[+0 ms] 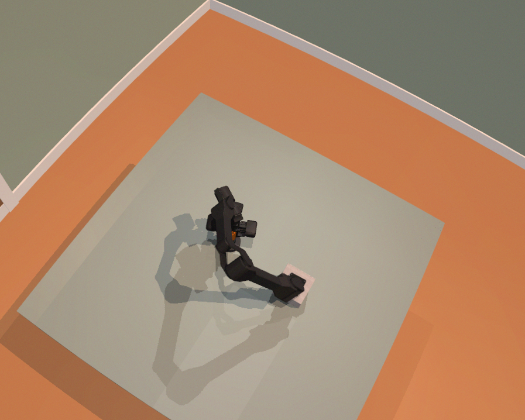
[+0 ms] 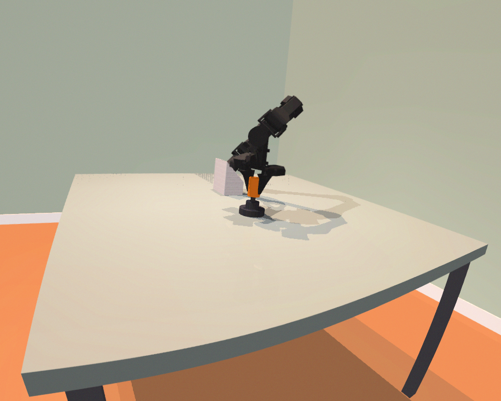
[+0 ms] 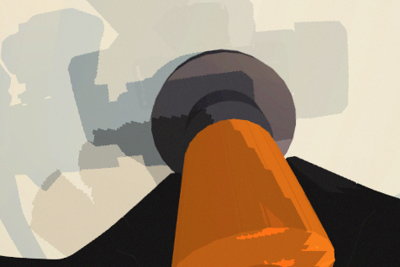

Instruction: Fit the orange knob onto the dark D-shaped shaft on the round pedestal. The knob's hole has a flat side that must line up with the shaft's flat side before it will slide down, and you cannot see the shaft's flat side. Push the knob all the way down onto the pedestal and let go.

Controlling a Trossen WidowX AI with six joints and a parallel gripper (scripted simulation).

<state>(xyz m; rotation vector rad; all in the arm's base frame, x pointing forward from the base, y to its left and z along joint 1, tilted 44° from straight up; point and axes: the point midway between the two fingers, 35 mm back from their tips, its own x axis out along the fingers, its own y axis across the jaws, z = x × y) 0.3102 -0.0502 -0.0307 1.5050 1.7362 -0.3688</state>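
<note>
Now: gripper tip 2 cm below the orange knob. Round my gripper tip: dark pedestal: 4 cm below.
</note>
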